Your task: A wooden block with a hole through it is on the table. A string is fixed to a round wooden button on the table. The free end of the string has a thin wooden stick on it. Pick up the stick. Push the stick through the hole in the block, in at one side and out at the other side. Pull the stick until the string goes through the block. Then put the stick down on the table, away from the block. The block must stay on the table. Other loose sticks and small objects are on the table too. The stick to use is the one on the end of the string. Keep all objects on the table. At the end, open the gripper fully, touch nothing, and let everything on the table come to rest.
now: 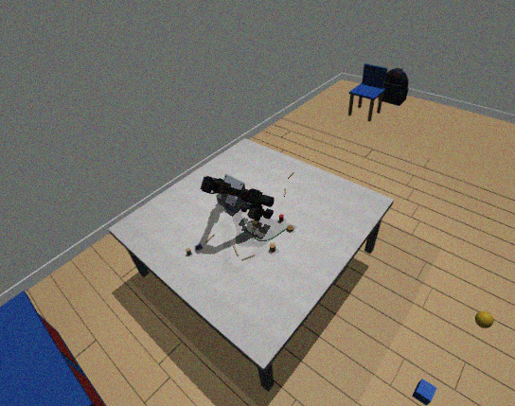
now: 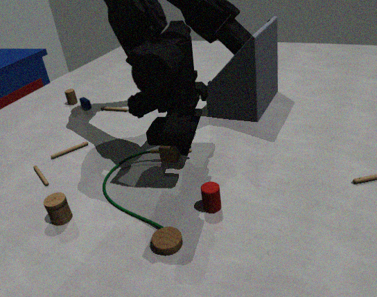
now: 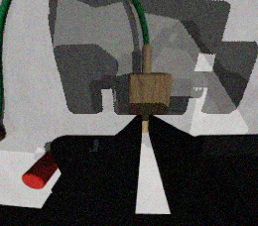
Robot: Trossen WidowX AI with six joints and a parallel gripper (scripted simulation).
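My gripper tip is now 3 cm to the left of the wooden block. The rest, counted from my gripper tip: red cylinder (11 cm ahead, 9 cm to the left, 1 cm above); blue piece (35 cm to the right, 17 cm behind); round wooden button (20 cm ahead, 5 cm to the left).
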